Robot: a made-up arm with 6 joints. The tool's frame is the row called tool. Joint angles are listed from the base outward. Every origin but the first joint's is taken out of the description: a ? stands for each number. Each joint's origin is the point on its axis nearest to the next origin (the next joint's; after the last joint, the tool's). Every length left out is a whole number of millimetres.
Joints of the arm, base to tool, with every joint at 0 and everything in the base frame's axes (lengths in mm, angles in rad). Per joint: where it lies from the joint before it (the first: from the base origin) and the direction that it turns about. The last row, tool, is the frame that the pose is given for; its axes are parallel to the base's.
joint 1: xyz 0 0 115 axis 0 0 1
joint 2: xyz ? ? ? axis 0 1 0
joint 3: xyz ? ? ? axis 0 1 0
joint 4: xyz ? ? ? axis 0 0 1
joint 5: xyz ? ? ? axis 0 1 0
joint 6: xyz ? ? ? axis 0 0 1
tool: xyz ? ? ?
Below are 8 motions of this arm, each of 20 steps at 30 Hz.
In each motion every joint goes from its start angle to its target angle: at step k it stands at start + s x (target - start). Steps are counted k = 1, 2, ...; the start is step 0. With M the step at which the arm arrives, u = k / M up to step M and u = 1 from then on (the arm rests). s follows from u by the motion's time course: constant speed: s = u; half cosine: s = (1 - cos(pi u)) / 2; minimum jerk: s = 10 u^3 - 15 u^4 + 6 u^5.
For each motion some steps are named. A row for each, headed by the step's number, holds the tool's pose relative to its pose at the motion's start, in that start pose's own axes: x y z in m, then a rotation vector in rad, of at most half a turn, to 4 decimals.
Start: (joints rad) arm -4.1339 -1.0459 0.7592 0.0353 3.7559 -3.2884
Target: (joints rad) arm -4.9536 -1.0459 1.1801 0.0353 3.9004 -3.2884
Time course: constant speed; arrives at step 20
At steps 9, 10, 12, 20:
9: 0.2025 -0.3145 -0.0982 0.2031 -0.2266 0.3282
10: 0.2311 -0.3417 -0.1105 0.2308 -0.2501 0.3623
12: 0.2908 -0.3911 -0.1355 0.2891 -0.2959 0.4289
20: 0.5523 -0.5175 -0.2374 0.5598 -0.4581 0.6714

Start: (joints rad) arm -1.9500 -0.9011 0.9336 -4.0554 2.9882 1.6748
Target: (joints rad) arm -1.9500 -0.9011 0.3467 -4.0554 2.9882 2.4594
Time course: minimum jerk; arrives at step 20
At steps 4, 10, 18, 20:
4: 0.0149 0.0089 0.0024 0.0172 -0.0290 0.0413
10: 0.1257 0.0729 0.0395 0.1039 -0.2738 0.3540
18: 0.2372 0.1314 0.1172 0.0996 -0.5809 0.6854
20: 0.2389 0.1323 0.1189 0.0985 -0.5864 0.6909

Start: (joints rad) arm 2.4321 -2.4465 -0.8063 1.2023 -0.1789 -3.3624
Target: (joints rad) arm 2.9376 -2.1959 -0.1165 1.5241 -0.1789 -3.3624
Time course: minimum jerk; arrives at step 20
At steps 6, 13, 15, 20:
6: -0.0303 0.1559 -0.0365 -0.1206 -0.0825 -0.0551
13: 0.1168 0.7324 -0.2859 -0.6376 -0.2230 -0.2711
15: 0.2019 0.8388 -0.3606 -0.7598 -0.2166 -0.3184
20: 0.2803 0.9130 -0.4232 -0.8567 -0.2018 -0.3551

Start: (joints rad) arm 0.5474 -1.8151 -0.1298 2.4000 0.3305 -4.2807
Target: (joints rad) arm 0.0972 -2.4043 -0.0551 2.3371 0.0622 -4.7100
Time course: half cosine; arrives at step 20
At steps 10, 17, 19, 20:
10: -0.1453 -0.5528 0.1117 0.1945 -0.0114 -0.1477
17: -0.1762 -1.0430 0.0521 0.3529 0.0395 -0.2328
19: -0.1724 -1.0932 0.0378 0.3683 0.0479 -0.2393
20: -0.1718 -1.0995 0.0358 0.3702 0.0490 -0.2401

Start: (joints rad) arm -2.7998 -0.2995 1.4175 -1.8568 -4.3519 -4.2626
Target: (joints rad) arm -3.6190 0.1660 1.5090 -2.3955 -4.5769 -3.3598
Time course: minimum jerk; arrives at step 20
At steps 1, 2, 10, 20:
1: 0.0006 0.0003 -0.0001 -0.0002 -0.0013 0.0006
2: 0.0042 0.0020 -0.0004 -0.0016 -0.0097 0.0045
10: 0.2759 0.0842 0.0780 -0.2029 -0.4713 0.1653
20: 0.5303 0.0435 0.3501 -0.5041 -0.6770 0.1435

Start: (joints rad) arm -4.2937 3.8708 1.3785 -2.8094 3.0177 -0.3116
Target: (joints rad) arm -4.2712 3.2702 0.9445 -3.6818 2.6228 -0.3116
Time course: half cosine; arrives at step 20
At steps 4, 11, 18, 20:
4: -0.0463 -0.0351 0.0652 -0.0315 0.0503 0.0851
11: -0.2035 -0.1796 0.4741 -0.0407 0.3857 0.4762
18: -0.2114 -0.2368 0.8706 0.1250 0.7396 0.6800
20: -0.2080 -0.2381 0.8955 0.1395 0.7628 0.6873

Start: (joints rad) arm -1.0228 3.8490 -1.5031 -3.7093 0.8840 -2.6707
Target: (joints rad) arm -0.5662 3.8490 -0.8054 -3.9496 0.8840 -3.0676
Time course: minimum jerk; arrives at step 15
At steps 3, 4, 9, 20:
3: 0.0247 0.0076 -0.0206 -0.0335 0.0432 -0.0148
4: 0.0510 0.0153 -0.0449 -0.0720 0.0900 -0.0319
9: 0.2248 0.0337 -0.3187 -0.4735 0.4586 -0.2071
20: 0.2704 -0.0118 -0.5022 -0.7427 0.6310 -0.3156

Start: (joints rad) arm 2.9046 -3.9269 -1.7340 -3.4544 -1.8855 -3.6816
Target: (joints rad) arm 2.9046 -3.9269 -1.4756 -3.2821 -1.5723 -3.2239
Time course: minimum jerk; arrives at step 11
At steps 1, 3, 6, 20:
1: -0.0006 0.0002 0.0010 -0.0006 -0.0008 0.0021
3: -0.0111 0.0043 0.0199 -0.0119 -0.0165 0.0431
6: -0.0456 0.0235 0.0913 -0.0675 -0.0694 0.2070
20: -0.0699 0.0457 0.1568 -0.1343 -0.1068 0.3724

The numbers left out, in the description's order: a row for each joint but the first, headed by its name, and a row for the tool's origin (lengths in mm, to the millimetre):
joint 2: 0 36 0
joint 3: 0 0 954
joint 4: 0 0 658
joint 5: 0 0 0
joint 6: 0 0 145
tool: 0 0 0

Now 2 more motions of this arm.
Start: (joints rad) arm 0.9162 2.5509 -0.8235 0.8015 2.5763 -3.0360
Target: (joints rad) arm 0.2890 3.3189 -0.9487 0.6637 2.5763 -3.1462
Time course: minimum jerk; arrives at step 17
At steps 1, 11, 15, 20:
1: -0.0001 0.0020 0.0009 0.0014 -0.0001 0.0007
11: -0.0940 0.5044 0.6043 0.5904 -0.0867 0.1937
15: -0.1107 0.5065 0.8229 0.7742 -0.1204 0.2044
20: -0.1112 0.5044 0.8357 0.7852 -0.1225 0.2043

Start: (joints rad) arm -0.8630 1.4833 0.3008 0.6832 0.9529 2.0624
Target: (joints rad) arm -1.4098 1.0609 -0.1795 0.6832 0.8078 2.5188
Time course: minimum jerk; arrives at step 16
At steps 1, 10, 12, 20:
1: 0.0008 0.0017 -0.0025 -0.0021 0.0016 0.0009
10: 0.1204 0.2892 -0.9594 -0.6660 0.5445 0.2052
12: 0.1170 0.2646 -1.1953 -0.8120 0.6780 0.2176
20: 0.1124 0.2316 -1.3319 -0.8968 0.7584 0.2159

